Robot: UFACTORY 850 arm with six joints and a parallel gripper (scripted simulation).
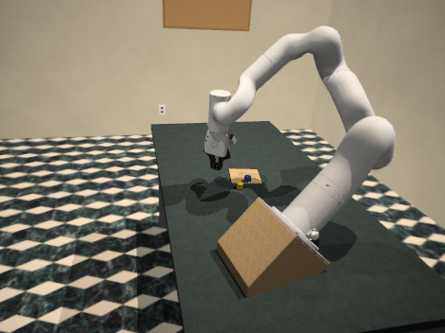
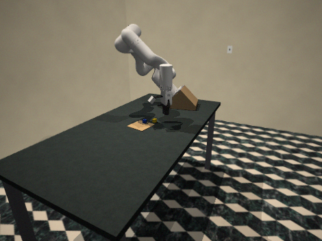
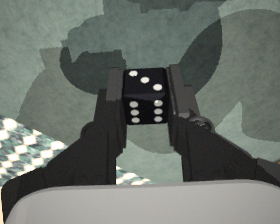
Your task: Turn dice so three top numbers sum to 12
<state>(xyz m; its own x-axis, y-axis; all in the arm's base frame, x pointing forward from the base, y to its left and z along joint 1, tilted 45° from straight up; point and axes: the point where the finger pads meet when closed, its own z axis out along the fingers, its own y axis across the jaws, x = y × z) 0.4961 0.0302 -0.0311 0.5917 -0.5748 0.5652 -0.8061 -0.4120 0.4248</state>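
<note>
The tan mat is 170 mm to the right of my hand, 110 mm below it and 40 mm ahead of it. Round my hand: blue die 160 mm to the right, 90 mm below, 10 mm behind; black die 10 mm below; yellow die 100 mm to the right, 100 mm below, 50 mm behind.
</note>
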